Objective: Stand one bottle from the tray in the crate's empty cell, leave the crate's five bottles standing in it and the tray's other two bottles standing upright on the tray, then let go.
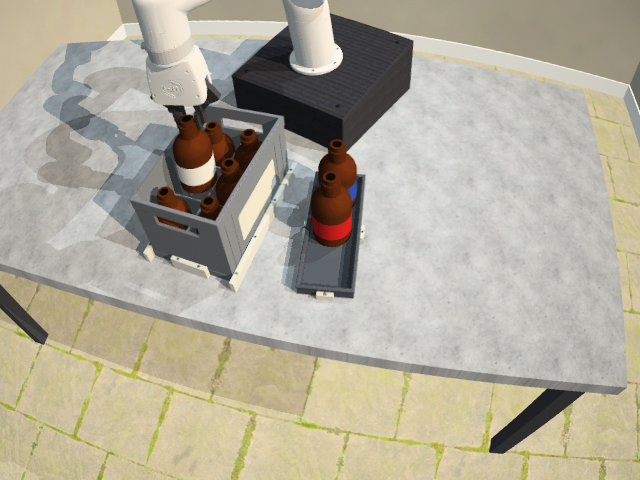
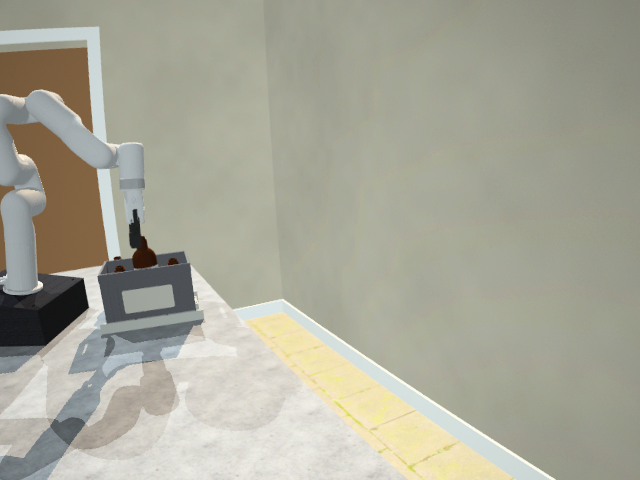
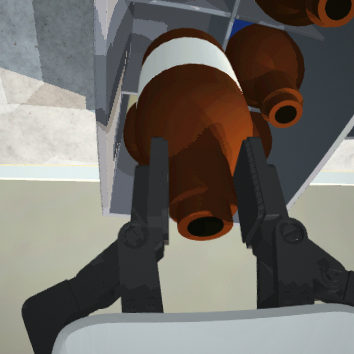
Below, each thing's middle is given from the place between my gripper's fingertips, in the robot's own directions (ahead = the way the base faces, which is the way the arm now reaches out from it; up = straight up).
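Labels:
There is the red-labelled bottle [image 1: 331,204], which sits 250 mm to the left of my hand and 40 mm ahead of it, and 150 mm below it.

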